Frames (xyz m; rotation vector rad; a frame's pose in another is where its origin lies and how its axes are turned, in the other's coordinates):
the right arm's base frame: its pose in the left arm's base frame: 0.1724 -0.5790 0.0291 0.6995 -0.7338 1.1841
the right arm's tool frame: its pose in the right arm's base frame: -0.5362 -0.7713 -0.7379 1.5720 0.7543 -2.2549
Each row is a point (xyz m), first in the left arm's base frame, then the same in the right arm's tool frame.
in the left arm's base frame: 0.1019 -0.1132 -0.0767
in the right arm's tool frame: -0.4864 -0.4925 -0.9879
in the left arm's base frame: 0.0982 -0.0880 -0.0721
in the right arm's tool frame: -0.4761 -0.4877 -1.0111
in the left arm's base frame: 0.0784 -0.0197 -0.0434
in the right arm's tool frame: -0.4614 -0.4806 -1.0861
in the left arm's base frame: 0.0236 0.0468 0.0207
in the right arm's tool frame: -0.4768 -0.5002 -1.1905
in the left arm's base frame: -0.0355 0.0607 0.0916
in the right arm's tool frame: -0.5273 -0.5381 -1.2594
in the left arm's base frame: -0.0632 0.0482 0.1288
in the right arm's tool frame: -0.5649 -0.5606 -1.2790
